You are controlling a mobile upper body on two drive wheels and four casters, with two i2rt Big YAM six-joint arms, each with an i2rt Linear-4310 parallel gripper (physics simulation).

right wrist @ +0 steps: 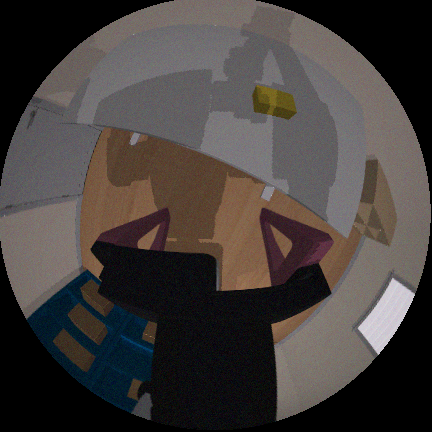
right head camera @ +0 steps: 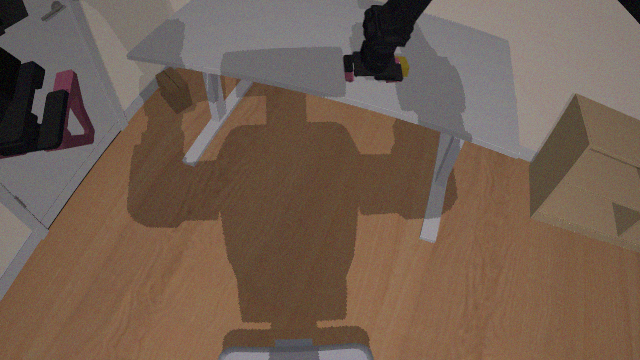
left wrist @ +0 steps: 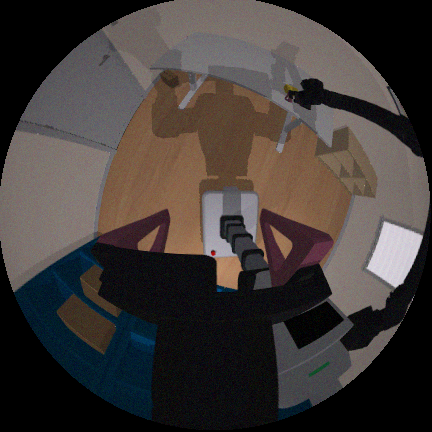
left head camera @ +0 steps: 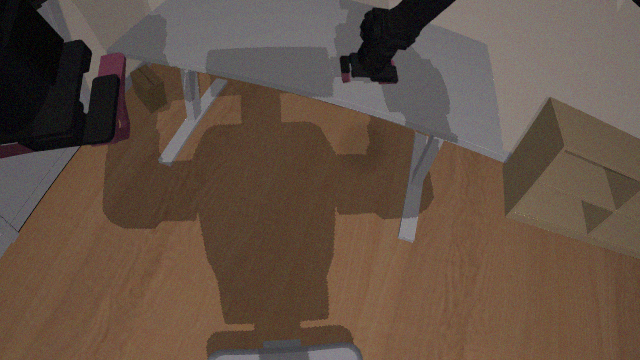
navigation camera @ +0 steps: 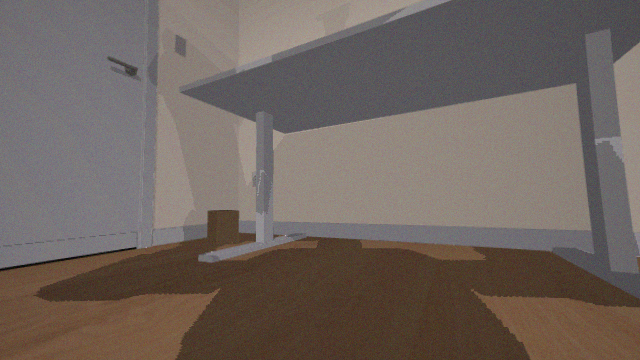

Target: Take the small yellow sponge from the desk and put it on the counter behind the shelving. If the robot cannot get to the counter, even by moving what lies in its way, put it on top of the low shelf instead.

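Frame: origin at the left arm's base, x ahead, y left, z up, level; millimetres.
Seen in the pictures: left gripper, fingertip midpoint: (right head camera: 58, 142) (left wrist: 214, 213) (left head camera: 83, 137); right gripper, fingertip midpoint: (right wrist: 214, 212) (right head camera: 368, 80) (left wrist: 291, 100) (left head camera: 361, 81).
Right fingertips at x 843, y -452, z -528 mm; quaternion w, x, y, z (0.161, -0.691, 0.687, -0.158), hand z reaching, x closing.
Note:
A point is followed by its place in that frame.
The small yellow sponge (right head camera: 405, 66) {x 1072, y -633, z -645 mm} (left wrist: 290, 89) {x 1082, y -577, z -647 mm} (right wrist: 274, 103) {x 1076, y -587, z -645 mm} lies on the grey desk (left head camera: 250, 25) {x 1418, y -159, z -690 mm} (right head camera: 280, 25) {x 1424, y -214, z -690 mm} (left wrist: 225, 50) {x 1512, y -141, z -690 mm} (right wrist: 165, 55) {x 1390, y -269, z -690 mm}. In the left head camera the right gripper hides it. My right gripper (left head camera: 369, 76) {x 843, y -452, z -528 mm} (right head camera: 372, 76) {x 843, y -452, z -528 mm} (right wrist: 214, 212) {x 843, y -452, z -528 mm} is open and empty, above the front part of the desk in the head views. In its wrist view the sponge lies beyond its fingertips, apart from them. My left gripper (left wrist: 214, 213) {x 319, y -13, z -149 mm} is open and empty, well left of the desk's middle. The low beige shelf (left head camera: 530, 160) {x 1012, y -1552, z -1090 mm} (right head camera: 557, 155) {x 1022, y -1556, z -1069 mm} (left wrist: 340, 137) {x 1053, y -1569, z -928 mm} (right wrist: 371, 175) {x 1067, y -1576, z -853 mm} stands right of the desk. The counter does not show.
A brown box (left head camera: 150, 90) {x 1716, y 426, z -1245 mm} (right head camera: 175, 90) {x 1720, y 421, z -1236 mm} (left wrist: 170, 77) {x 1740, y 430, z -1228 mm} (navigation camera: 223, 227) {x 1719, y 421, z -1320 mm} stands on the floor by the desk's left leg (navigation camera: 264, 175) {x 1584, y 149, z -1049 mm}. A grey door (left wrist: 75, 95) {x 1171, y 1013, z -502 mm} (navigation camera: 70, 125) {x 1350, y 932, z -835 mm} is at the left. Blue shelving (left wrist: 130, 365) {x -1023, y 723, z -188 mm} with brown boxes shows low in both wrist views.

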